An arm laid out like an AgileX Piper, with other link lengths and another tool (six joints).
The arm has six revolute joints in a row. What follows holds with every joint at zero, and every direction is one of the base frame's. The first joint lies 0.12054 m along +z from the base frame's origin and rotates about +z. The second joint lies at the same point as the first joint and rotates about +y. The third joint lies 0.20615 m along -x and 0.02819 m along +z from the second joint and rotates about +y. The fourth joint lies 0.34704 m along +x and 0.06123 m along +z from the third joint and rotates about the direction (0.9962, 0, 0.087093). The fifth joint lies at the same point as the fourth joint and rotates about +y. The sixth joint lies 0.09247 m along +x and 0.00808 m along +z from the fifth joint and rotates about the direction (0.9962, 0, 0.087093). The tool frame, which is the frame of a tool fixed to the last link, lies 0.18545 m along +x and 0.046 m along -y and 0.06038 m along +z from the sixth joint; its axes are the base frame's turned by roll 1.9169, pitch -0.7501 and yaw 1.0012 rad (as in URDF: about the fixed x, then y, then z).
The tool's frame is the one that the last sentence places.
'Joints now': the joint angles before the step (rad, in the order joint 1, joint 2, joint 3, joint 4, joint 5, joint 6). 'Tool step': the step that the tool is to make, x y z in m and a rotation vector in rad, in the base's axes. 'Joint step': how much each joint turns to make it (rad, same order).
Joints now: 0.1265, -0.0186, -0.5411, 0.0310, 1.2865, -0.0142
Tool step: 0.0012, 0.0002, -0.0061, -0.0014, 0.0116, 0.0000
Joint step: 0.0006, 0.0000, 0.0119, -0.0005, -0.0003, 0.0006
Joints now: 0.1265, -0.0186, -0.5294, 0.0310, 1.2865, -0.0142
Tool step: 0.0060, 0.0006, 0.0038, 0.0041, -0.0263, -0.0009
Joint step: -0.0005, -0.0003, 0.0112, 0.0005, -0.0375, -0.0005
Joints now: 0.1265, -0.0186, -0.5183, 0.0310, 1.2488, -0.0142
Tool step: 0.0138, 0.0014, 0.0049, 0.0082, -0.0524, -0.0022
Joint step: 0.0005, 0.0003, 0.0325, -0.0004, -0.0858, 0.0004
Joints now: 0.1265, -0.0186, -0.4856, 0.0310, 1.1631, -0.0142
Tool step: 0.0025, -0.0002, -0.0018, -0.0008, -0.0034, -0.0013
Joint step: -0.0004, -0.0002, 0.0099, -0.0013, -0.0129, -0.0004
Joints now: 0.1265, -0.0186, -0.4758, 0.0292, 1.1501, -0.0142
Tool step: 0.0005, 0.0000, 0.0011, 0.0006, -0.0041, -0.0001
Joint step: -0.0007, 0.0002, -0.0001, 0.0006, -0.0042, -0.0006
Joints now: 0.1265, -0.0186, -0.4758, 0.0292, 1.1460, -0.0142
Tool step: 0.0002, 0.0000, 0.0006, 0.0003, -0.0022, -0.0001
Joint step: 0.0000, -0.0002, 0.0000, 0.0000, -0.0020, 0.0000
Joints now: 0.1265, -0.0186, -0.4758, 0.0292, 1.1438, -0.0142
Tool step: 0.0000, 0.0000, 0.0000, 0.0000, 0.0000, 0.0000
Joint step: 0.0000, 0.0000, 0.0000, 0.0000, 0.0000, 0.0000
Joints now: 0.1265, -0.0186, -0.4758, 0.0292, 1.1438, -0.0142
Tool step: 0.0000, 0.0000, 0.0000, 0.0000, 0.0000, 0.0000
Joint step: 0.0000, 0.0000, 0.0000, 0.0000, 0.0000, 0.0000
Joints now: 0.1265, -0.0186, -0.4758, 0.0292, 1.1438, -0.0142
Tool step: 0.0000, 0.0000, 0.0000, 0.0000, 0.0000, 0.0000
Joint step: 0.0000, 0.0000, 0.0000, 0.0000, 0.0000, 0.0000
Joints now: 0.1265, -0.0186, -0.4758, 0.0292, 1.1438, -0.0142
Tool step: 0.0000, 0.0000, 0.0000, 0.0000, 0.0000, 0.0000
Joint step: 0.0000, 0.0000, 0.0000, 0.0000, 0.0000, 0.0000
